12 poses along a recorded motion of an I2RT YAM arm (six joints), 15 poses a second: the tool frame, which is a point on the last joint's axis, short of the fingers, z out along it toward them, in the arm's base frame.
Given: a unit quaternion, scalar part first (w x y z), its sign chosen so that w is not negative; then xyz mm.
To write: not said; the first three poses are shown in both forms.
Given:
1: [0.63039 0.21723 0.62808 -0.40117 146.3 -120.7 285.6]
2: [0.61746 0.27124 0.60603 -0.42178 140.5 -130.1 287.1]
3: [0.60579 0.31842 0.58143 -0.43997 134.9 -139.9 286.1]
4: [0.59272 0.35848 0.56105 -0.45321 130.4 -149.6 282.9]
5: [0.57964 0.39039 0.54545 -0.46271 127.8 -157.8 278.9]
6: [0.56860 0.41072 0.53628 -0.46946 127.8 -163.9 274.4]
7: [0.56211 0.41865 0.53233 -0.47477 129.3 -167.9 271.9]
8: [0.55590 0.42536 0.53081 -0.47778 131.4 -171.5 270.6]
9: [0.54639 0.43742 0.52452 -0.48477 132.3 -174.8 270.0]
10: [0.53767 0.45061 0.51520 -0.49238 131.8 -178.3 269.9]
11: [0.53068 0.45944 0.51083 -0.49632 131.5 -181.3 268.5]
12: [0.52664 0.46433 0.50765 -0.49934 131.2 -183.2 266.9]
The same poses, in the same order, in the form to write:
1: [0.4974 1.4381 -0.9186 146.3 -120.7 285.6]
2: [0.6243 1.3949 -0.9708 140.5 -130.1 287.1]
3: [0.7364 1.3447 -1.0175 134.9 -139.9 286.1]
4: [0.8335 1.3045 -1.0538 130.4 -149.6 282.9]
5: [0.9127 1.2752 -1.0817 127.8 -157.8 278.9]
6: [0.9646 1.2595 -1.1026 127.8 -163.9 274.4]
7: [0.9859 1.2536 -1.1181 129.3 -167.9 271.9]
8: [1.0043 1.2533 -1.1281 131.4 -171.5 270.6]
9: [1.0370 1.2435 -1.1492 132.3 -174.8 270.0]
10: [1.0722 1.2259 -1.1716 131.8 -178.3 269.9]
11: [1.0965 1.2191 -1.1845 131.5 -181.3 268.5]
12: [1.1101 1.2136 -1.1938 131.2 -183.2 266.9]
